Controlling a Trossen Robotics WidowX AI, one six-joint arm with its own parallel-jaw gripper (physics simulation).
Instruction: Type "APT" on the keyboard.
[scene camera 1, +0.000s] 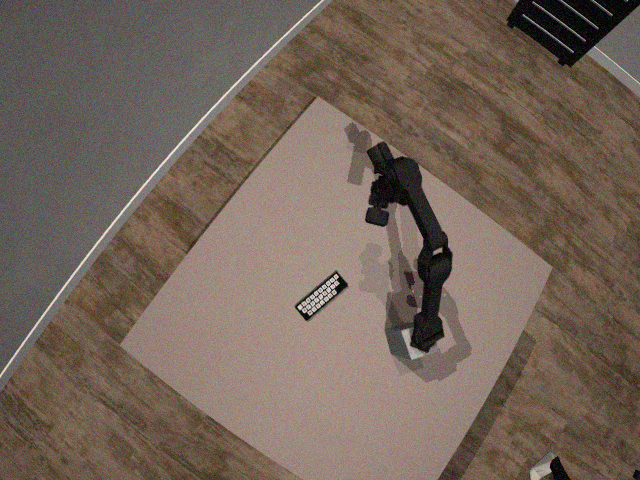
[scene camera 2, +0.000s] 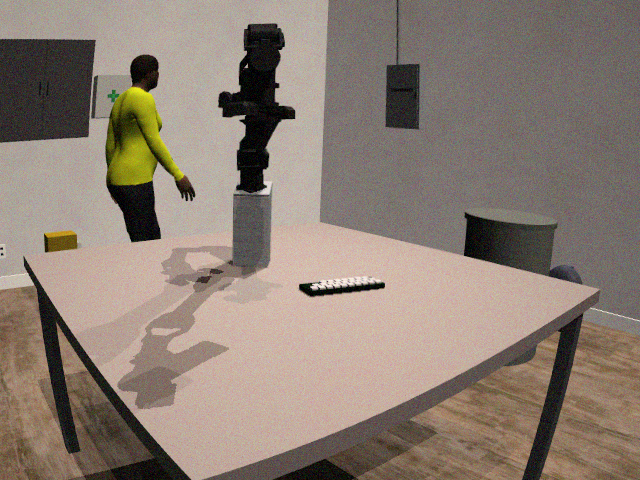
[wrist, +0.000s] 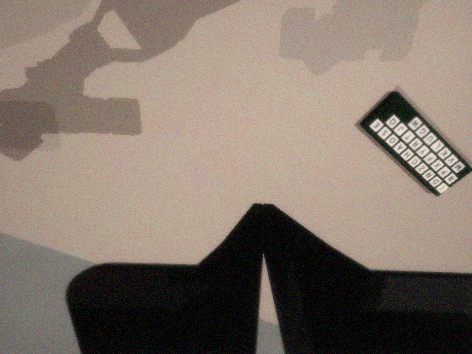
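Pixels of known places: gripper, fingertip midpoint: (scene camera 1: 373, 201) (scene camera 2: 259, 153) (wrist: 261, 213); arm's base, origin of the base link: (scene camera 1: 421, 340) (scene camera 2: 251, 187).
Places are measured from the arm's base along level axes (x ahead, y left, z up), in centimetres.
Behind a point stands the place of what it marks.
A small dark green keyboard (scene camera 1: 321, 295) {x 34.9, y -2.1, z -20.1 cm} (scene camera 2: 342, 285) {x 36.4, y -4.5, z -20.2 cm} (wrist: 415, 145) {x 34.3, y -3.3, z -20.1 cm} with white keys lies flat on the table (scene camera 1: 232, 372) {x 52.7, y 37.5, z -21.8 cm} (scene camera 2: 361, 361) {x 63.9, y -36.2, z -21.9 cm} (wrist: 200, 165) {x 47.1, y -37.2, z -21.9 cm}. In the wrist view it is at the right, turned diagonally, with its letters tilted and nearly upside down. The A key (wrist: 400, 147) {x 35.1, y -5.4, z -20.1 cm} is in the lower-left row; the T key (wrist: 407, 136) {x 33.2, y -5.2, z -20.1 cm} and the P key (wrist: 444, 171) {x 37.3, y 3.7, z -20.1 cm} are in the middle row. My black gripper (wrist: 261, 213) {x 34.2, y -31.5, z 11.6 cm} is shut and empty, its tips together. It is high above the table, off to one side of the keyboard, touching nothing.
The arm stands on a pale block pedestal (scene camera 2: 251, 227) {x 3.7, y -3.2, z -10.7 cm} on the table. Dark arm shadows fall across the tabletop. A person in a yellow top (scene camera 2: 131, 134) stands behind the table, and a grey-green bin (scene camera 2: 509, 240) is beyond its right side.
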